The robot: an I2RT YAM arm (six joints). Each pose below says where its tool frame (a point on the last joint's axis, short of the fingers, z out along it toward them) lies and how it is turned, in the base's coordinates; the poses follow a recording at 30 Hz.
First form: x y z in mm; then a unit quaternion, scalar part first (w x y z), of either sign.
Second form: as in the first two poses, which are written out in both.
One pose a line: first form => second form
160, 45, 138, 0.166, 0.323, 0.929, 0.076 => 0.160, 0.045, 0.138, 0.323, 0.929, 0.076, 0.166
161, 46, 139, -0.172, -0.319, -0.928, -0.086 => 0.161, 0.046, 0.139, 0.319, 0.928, 0.086, 0.172
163, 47, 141, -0.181, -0.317, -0.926, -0.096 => 0.163, 0.047, 0.141, 0.317, 0.926, 0.096, 0.181
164, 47, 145, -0.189, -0.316, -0.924, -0.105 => 0.164, 0.047, 0.145, 0.316, 0.924, 0.105, 0.189
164, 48, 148, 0.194, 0.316, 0.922, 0.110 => 0.164, 0.048, 0.148, 0.316, 0.922, 0.110, 0.194
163, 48, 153, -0.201, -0.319, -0.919, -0.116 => 0.163, 0.048, 0.153, 0.319, 0.919, 0.116, 0.201
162, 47, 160, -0.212, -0.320, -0.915, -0.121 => 0.162, 0.047, 0.160, 0.320, 0.915, 0.121, 0.212
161, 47, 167, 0.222, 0.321, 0.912, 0.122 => 0.161, 0.047, 0.167, 0.321, 0.912, 0.122, 0.222
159, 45, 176, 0.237, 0.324, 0.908, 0.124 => 0.159, 0.045, 0.176, 0.324, 0.908, 0.124, 0.237
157, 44, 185, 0.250, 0.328, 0.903, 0.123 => 0.157, 0.044, 0.185, 0.328, 0.903, 0.123, 0.250
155, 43, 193, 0.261, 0.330, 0.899, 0.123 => 0.155, 0.043, 0.193, 0.330, 0.899, 0.123, 0.261
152, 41, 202, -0.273, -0.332, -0.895, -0.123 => 0.152, 0.041, 0.202, 0.332, 0.895, 0.123, 0.273
